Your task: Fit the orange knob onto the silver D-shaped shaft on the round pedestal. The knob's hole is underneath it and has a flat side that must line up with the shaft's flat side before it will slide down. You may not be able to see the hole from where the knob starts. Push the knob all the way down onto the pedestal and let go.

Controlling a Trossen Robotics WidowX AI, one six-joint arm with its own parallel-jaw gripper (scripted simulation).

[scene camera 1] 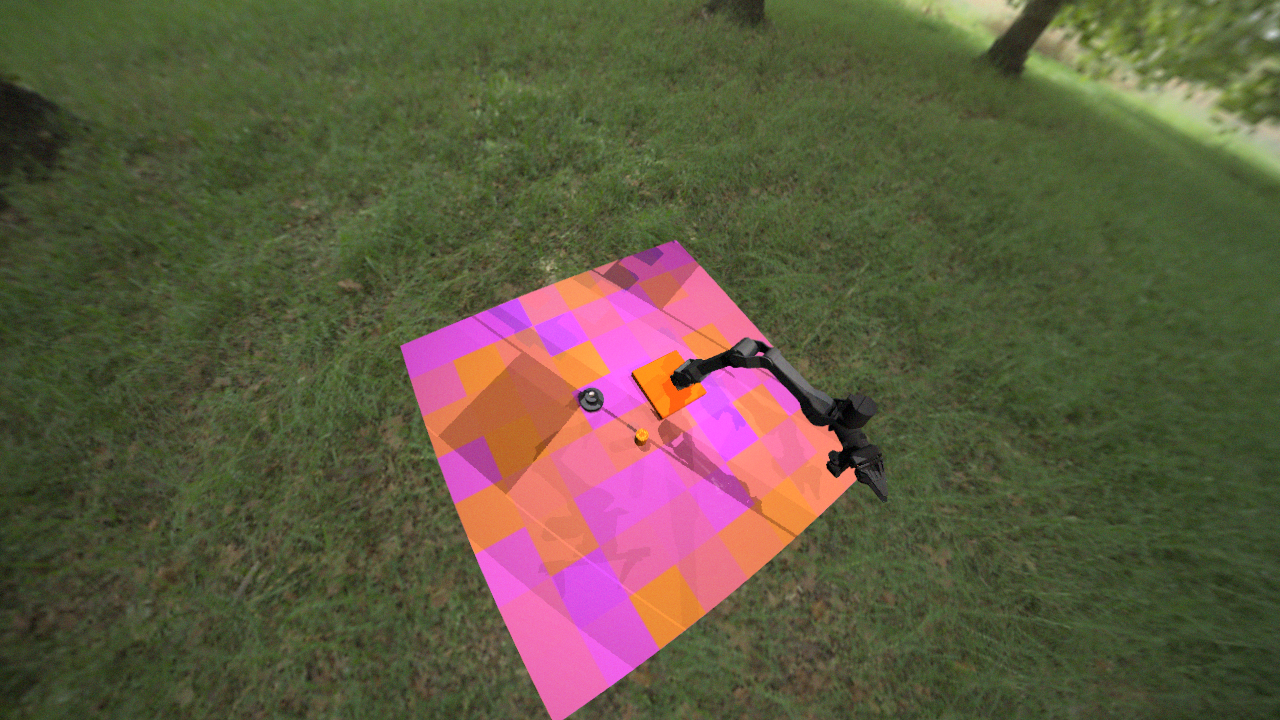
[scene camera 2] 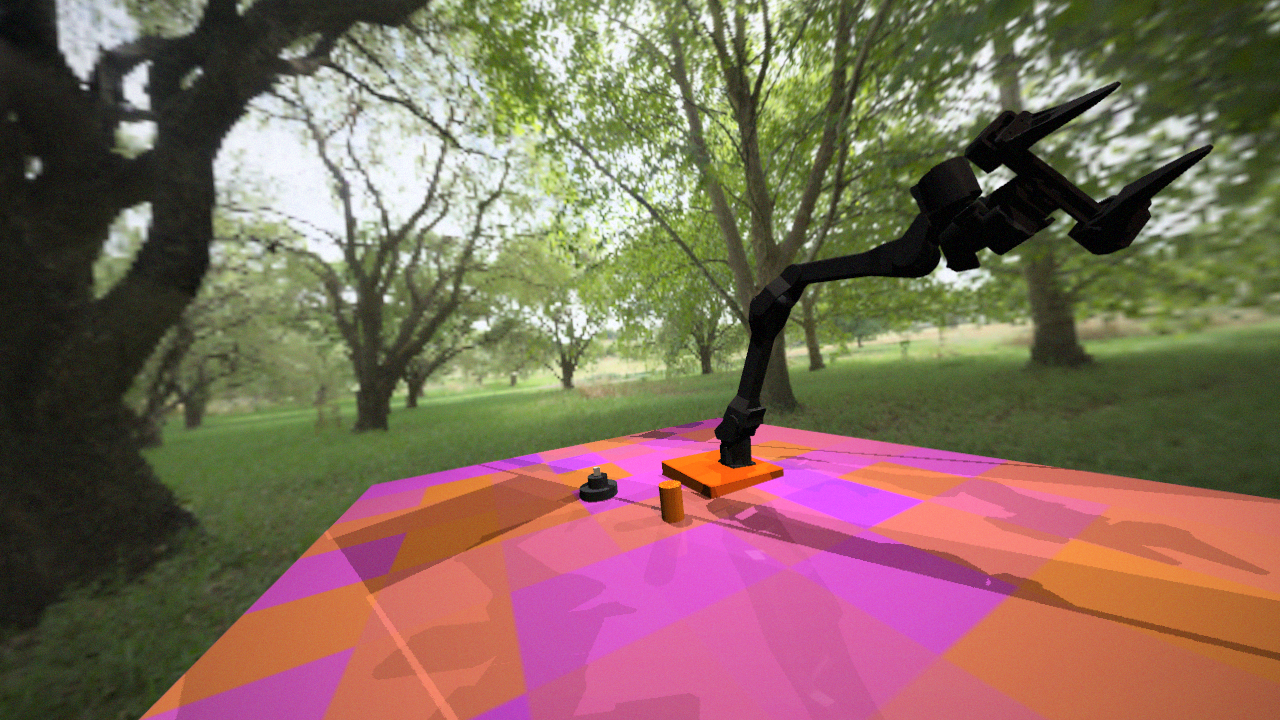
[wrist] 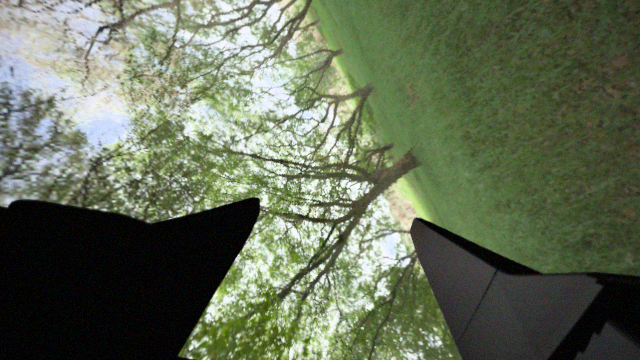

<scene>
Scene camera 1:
my gripper: 885, 498
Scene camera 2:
my gripper: 1163, 115
orange knob: 672, 510
round pedestal: 598, 488
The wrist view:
my gripper: 335, 215
</scene>
